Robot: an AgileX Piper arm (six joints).
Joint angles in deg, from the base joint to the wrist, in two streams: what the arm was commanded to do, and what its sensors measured. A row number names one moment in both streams.
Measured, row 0: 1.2 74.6 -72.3 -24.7 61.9 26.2
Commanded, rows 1 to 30: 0.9 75.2 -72.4 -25.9 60.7 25.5; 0.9 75.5 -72.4 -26.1 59.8 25.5; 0.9 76.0 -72.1 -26.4 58.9 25.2; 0.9 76.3 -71.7 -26.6 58.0 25.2; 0.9 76.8 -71.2 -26.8 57.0 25.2; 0.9 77.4 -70.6 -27.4 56.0 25.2; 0.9 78.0 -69.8 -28.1 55.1 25.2; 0.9 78.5 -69.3 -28.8 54.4 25.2; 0.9 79.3 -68.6 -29.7 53.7 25.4; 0.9 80.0 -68.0 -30.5 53.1 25.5; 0.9 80.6 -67.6 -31.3 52.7 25.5; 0.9 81.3 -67.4 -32.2 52.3 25.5; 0.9 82.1 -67.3 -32.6 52.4 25.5; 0.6 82.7 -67.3 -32.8 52.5 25.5; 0.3 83.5 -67.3 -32.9 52.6 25.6; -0.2 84.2 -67.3 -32.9 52.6 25.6; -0.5 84.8 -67.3 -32.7 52.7 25.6; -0.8 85.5 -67.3 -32.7 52.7 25.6; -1.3 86.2 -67.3 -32.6 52.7 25.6; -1.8 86.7 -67.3 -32.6 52.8 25.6; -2.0 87.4 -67.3 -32.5 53.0 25.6; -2.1 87.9 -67.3 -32.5 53.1 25.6; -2.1 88.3 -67.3 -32.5 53.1 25.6; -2.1 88.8 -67.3 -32.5 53.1 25.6; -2.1 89.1 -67.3 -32.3 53.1 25.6; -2.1 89.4 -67.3 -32.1 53.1 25.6; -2.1 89.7 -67.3 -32.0 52.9 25.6; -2.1 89.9 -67.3 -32.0 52.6 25.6; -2.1 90.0 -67.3 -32.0 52.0 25.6; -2.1 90.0 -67.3 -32.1 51.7 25.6
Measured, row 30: -1.9 89.5 -67.5 -31.9 51.6 25.8
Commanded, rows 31 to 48: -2.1 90.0 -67.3 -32.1 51.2 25.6; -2.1 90.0 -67.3 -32.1 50.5 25.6; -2.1 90.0 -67.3 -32.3 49.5 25.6; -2.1 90.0 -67.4 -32.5 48.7 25.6; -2.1 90.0 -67.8 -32.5 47.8 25.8; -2.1 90.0 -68.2 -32.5 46.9 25.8; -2.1 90.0 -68.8 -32.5 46.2 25.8; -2.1 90.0 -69.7 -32.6 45.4 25.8; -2.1 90.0 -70.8 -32.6 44.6 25.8; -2.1 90.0 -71.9 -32.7 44.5 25.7; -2.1 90.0 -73.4 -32.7 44.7 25.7; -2.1 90.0 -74.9 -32.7 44.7 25.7; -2.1 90.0 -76.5 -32.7 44.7 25.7; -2.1 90.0 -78.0 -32.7 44.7 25.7; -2.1 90.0 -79.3 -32.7 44.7 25.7; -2.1 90.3 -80.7 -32.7 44.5 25.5; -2.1 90.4 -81.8 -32.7 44.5 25.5; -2.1 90.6 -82.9 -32.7 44.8 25.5
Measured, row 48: -2.0 90.5 -77.9 -31.4 46.7 25.8
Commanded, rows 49 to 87: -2.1 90.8 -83.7 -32.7 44.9 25.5; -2.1 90.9 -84.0 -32.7 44.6 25.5; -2.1 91.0 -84.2 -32.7 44.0 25.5; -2.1 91.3 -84.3 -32.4 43.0 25.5; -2.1 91.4 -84.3 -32.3 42.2 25.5; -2.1 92.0 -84.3 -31.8 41.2 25.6; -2.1 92.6 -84.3 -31.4 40.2 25.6; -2.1 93.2 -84.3 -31.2 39.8 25.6; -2.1 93.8 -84.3 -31.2 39.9 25.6; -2.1 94.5 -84.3 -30.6 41.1 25.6; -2.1 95.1 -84.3 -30.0 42.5 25.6; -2.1 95.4 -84.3 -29.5 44.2 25.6; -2.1 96.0 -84.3 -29.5 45.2 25.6; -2.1 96.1 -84.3 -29.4 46.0 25.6; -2.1 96.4 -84.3 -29.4 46.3 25.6; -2.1 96.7 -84.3 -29.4 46.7 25.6; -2.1 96.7 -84.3 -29.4 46.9 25.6; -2.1 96.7 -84.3 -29.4 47.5 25.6; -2.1 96.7 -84.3 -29.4 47.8 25.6; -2.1 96.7 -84.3 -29.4 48.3 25.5; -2.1 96.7 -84.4 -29.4 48.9 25.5; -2.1 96.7 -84.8 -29.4 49.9 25.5; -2.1 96.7 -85.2 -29.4 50.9 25.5; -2.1 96.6 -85.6 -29.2 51.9 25.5; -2.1 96.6 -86.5 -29.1 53.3 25.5; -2.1 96.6 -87.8 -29.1 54.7 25.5; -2.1 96.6 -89.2 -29.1 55.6 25.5; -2.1 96.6 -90.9 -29.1 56.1 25.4; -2.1 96.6 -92.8 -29.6 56.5 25.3; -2.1 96.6 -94.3 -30.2 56.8 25.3; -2.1 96.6 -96.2 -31.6 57.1 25.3; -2.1 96.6 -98.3 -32.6 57.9 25.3; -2.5 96.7 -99.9 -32.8 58.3 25.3; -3.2 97.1 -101.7 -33.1 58.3 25.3; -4.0 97.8 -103.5 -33.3 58.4 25.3; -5.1 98.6 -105.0 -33.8 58.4 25.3; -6.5 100.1 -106.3 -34.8 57.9 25.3; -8.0 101.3 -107.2 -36.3 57.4 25.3; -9.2 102.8 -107.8 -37.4 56.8 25.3
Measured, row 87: -4.5 98.3 -104.4 -32.5 56.6 25.6
